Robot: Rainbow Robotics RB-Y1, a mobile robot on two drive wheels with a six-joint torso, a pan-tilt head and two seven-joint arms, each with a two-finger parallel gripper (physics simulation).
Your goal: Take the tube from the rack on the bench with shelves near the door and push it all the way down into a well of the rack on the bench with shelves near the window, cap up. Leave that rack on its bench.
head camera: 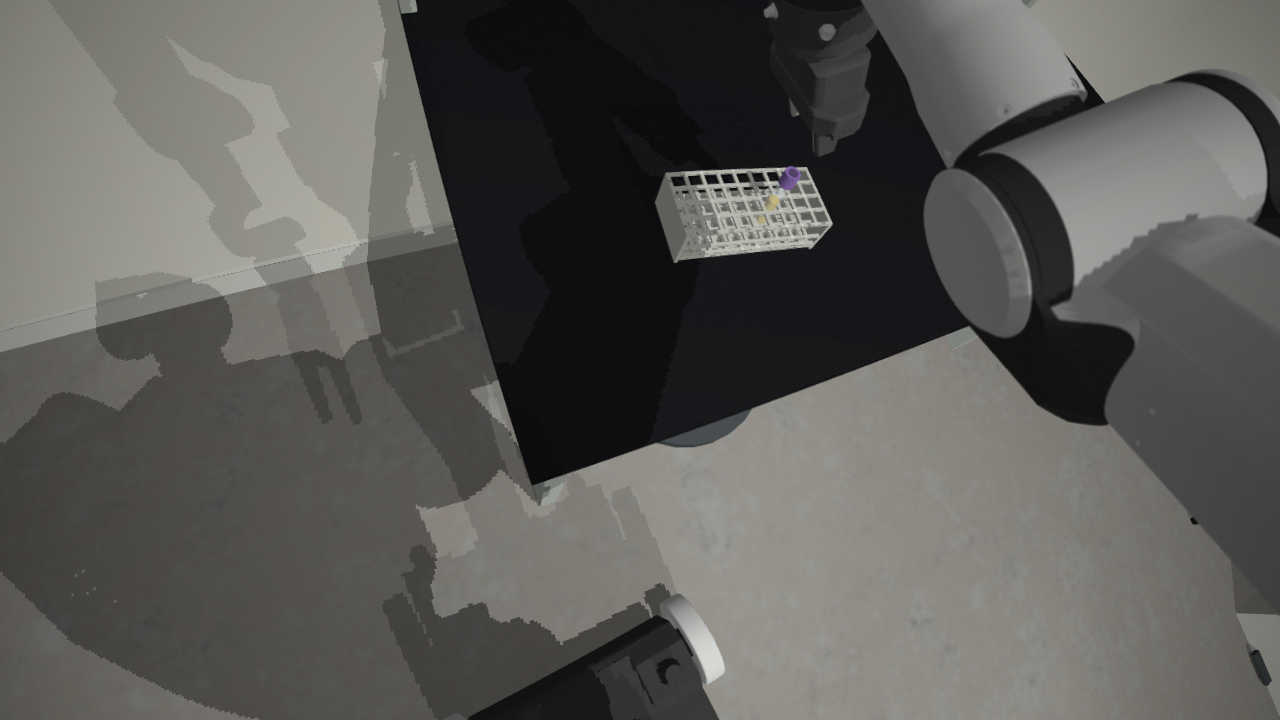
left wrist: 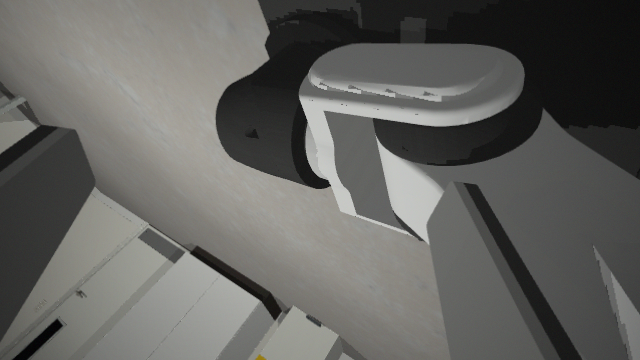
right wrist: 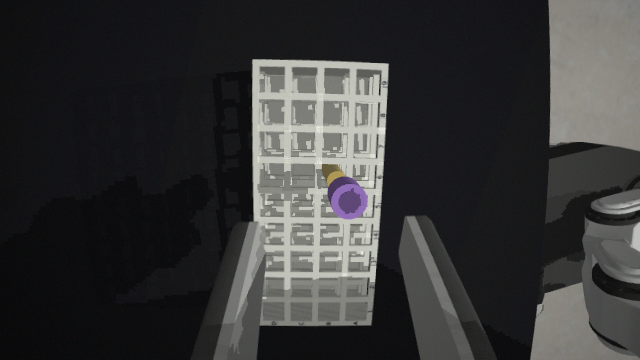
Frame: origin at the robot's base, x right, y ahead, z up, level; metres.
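Where they show: left gripper, fingertip midpoint: [left wrist: 270, 181]; right gripper, fingertip midpoint: [head camera: 811, 131] [right wrist: 332, 237]; robot's base, link origin: [head camera: 579, 689].
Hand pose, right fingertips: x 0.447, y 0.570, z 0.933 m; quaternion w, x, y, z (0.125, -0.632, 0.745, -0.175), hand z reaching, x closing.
Observation:
Things, the pixels of their centre, and the offset from my right fingertips. "spot": a spot on its surface instead. Level surfaces: height alone.
- tube, body centre: [right wrist: 335, 179] [head camera: 772, 201] dy -0.010, dx -0.003, dz -0.107 m
- black bench top, surface height: dz -0.171 m
- black robot part, surface spot: [left wrist: 415, 70] spot: dy -0.823, dx -0.549, dz -0.641 m
The tube [head camera: 789, 178] [right wrist: 349, 201] stands cap up in a well of the white grid rack [head camera: 673, 223] [right wrist: 300, 64]. Its purple cap is above the top grid, and a yellow stretch shows below the cap. The rack stands on a black bench top [head camera: 590, 385] [right wrist: 465, 150]. My right gripper [head camera: 824, 147] [right wrist: 332, 237] is partly open and empty, above the rack. In the right wrist view the cap is a little ahead of the fingertips, between their lines. My left gripper [left wrist: 270, 181] is wide open and empty, away from the rack. A second rack does not show.
A round dark seat [head camera: 711, 431] shows under the bench's near edge. A wall [head camera: 295, 71] is at the left of the head view. In the left wrist view, a white and black robot part [left wrist: 415, 70] lies beyond the fingers, and white cabinets [left wrist: 200, 300] stand at the lower left.

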